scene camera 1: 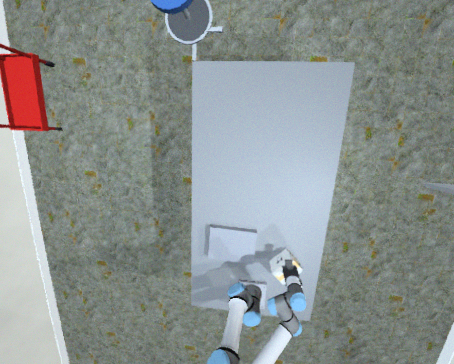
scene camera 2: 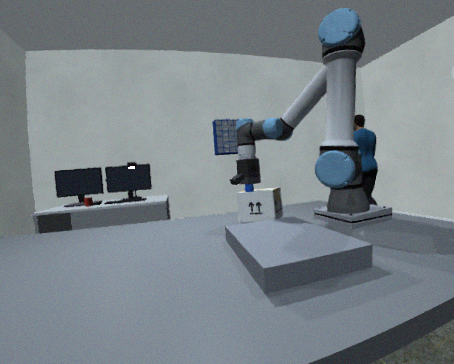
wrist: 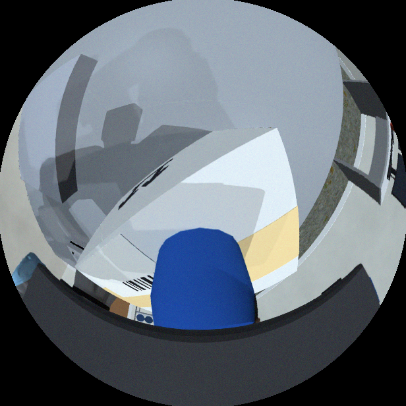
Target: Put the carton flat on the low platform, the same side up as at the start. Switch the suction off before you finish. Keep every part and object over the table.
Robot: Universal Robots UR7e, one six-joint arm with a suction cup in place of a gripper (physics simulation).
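Where they show: hand at its tool point: (scene camera 2: 249, 194); arm's base at its link origin: (scene camera 1: 251, 293) (scene camera 2: 347, 209).
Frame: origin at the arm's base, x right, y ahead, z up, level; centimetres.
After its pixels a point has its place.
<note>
The carton (scene camera 1: 280, 260) @[x 23.0, y 28.2, z 3.9 cm] (scene camera 2: 256, 206) @[x 22.1, y 27.5, z 2.7 cm] (wrist: 270, 170) is white with a yellow band and stands upright on the table. Its two printed arrows point up in scene camera 2. My gripper, a blue suction cup (scene camera 2: 249, 188) (wrist: 201, 275), touches the carton's top from above, with the suction on. In scene camera 1 the cup is hidden under the wrist. The low platform (scene camera 1: 232, 243) @[x -7.5, y 41.6, z 0.7 cm] (scene camera 2: 300, 243) @[x -16.2, y 41.7, z 0.7 cm] (wrist: 42, 107) is a flat grey slab beside the carton, apart from it, and nothing stands on it. The carton's underside is hidden.
The arm's base (scene camera 2: 348, 202) @[x -3.8, y 5.3, z 3.6 cm] stands on the table (scene camera 1: 265, 125) @[x 23.7, y 115.5, z -4.1 cm] (scene camera 2: 150, 280) @[x -4.1, y 72.3, z -4.1 cm] behind the platform. The table's edge lies to the right of the carton in scene camera 1. A desk with two monitors (scene camera 2: 78, 182) (scene camera 2: 128, 177) and a person (scene camera 2: 366, 150) are in the background.
</note>
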